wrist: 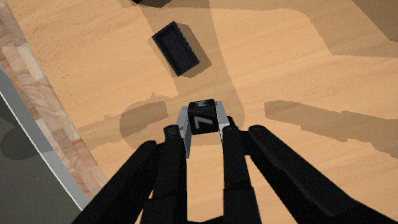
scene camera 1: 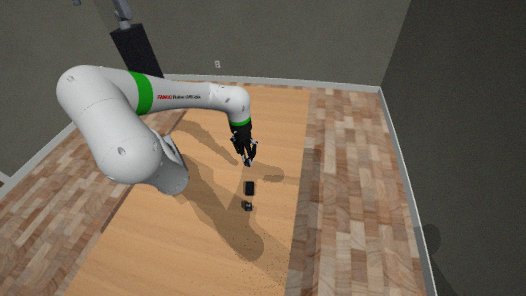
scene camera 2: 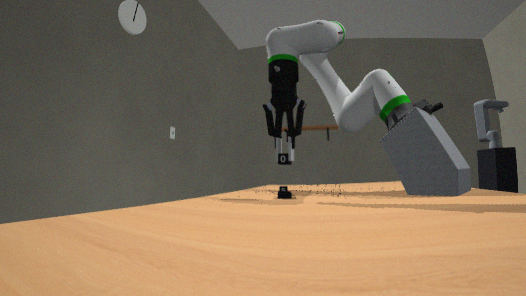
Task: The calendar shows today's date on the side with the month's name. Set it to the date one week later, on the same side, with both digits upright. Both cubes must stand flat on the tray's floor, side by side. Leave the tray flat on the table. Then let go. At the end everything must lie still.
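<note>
You can see my gripper (scene camera 2: 284, 160), which is also there at (wrist: 203, 114). There's a black tray (wrist: 170, 40) as well, and a black cube (wrist: 202, 115).
</note>
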